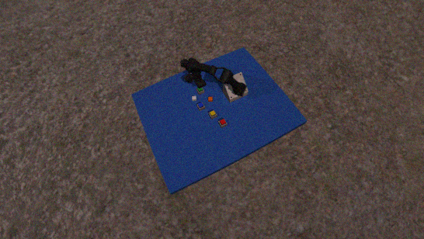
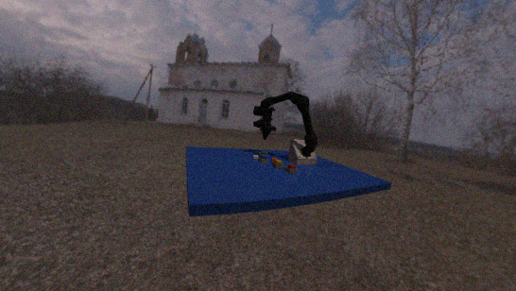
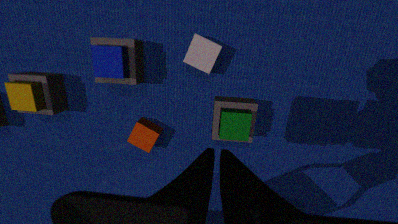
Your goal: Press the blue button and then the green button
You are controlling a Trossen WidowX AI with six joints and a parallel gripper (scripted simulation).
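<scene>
Right now the green button is 20 mm behind my gripper tip, 20 mm to the right of it and 100 mm below it. Also, from my gripper tip: white-grey block (60 mm ahead, 20 mm to the left, 120 mm below); then blue button (50 mm ahead, 110 mm to the left, 100 mm below); then orange block (50 mm behind, 90 mm to the left, 120 mm below).
</scene>
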